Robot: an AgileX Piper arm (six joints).
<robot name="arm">
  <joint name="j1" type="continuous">
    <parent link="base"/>
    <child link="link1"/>
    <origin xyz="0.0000 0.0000 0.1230"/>
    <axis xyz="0 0 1"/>
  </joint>
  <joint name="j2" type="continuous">
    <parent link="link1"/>
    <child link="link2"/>
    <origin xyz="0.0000 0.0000 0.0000"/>
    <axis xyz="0 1 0"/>
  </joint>
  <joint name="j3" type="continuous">
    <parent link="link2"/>
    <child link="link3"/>
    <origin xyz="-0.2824 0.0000 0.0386"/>
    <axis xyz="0 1 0"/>
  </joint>
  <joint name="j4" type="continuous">
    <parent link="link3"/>
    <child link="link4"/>
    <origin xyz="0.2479 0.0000 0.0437"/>
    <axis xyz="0.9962 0 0.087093"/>
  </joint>
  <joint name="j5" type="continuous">
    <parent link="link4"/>
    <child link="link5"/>
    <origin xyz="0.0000 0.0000 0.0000"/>
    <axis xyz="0 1 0"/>
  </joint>
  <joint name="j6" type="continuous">
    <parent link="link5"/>
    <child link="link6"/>
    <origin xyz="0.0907 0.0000 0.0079"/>
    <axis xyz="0.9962 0 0.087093"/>
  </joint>
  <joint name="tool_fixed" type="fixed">
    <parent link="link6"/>
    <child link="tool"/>
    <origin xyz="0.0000 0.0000 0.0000" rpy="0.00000 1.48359 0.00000"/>
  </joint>
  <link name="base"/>
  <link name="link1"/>
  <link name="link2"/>
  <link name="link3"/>
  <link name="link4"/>
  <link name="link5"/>
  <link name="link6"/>
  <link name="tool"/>
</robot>
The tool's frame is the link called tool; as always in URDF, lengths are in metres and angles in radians. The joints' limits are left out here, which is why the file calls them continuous.
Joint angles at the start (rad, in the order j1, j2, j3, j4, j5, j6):
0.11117 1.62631 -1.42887 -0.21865 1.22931 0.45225
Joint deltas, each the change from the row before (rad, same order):
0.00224 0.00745 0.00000 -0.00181 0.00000 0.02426
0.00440 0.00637 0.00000 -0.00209 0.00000 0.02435
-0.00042 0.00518 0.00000 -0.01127 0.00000 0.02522
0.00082 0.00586 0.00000 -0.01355 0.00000 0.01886
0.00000 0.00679 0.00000 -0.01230 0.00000 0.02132
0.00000 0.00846 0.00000 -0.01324 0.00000 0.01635
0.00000 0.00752 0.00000 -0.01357 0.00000 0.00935
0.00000 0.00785 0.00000 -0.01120 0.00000 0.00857
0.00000 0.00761 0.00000 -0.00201 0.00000 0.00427
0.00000 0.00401 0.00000 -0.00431 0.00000 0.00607
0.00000 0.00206 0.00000 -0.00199 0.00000 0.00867
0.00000 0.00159 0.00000 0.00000 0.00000 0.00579
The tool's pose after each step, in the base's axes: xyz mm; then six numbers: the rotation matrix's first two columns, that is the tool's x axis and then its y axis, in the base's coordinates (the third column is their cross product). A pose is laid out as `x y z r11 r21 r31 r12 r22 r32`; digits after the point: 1 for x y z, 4 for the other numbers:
328.3 18.5 308.0 -0.9150 0.2808 -0.2897 0.3193 0.9429 -0.0949
329.4 19.9 306.0 -0.9101 0.2986 -0.2872 0.3366 0.9371 -0.0925
330.5 19.0 304.5 -0.9028 0.3178 -0.2897 0.3582 0.9286 -0.0975
331.7 18.2 302.8 -0.8980 0.3289 -0.2924 0.3723 0.9220 -0.1065
333.1 17.4 300.8 -0.8920 0.3431 -0.2943 0.3893 0.9140 -0.1141
334.7 16.5 298.3 -0.8882 0.3522 -0.2950 0.4012 0.9074 -0.1247
336.2 15.5 296.1 -0.8869 0.3546 -0.2961 0.4069 0.9031 -0.1372
337.7 14.8 293.7 -0.8860 0.3572 -0.2958 0.4119 0.8991 -0.1481
339.0 14.8 291.2 -0.8865 0.3599 -0.2909 0.4143 0.8973 -0.1524
339.8 14.5 290.0 -0.8852 0.3633 -0.2905 0.4185 0.8947 -0.1563
340.1 14.4 289.3 -0.8822 0.3701 -0.2910 0.4255 0.8913 -0.1565
340.4 14.4 288.8 -0.8802 0.3752 -0.2906 0.4304 0.8891 -0.1557

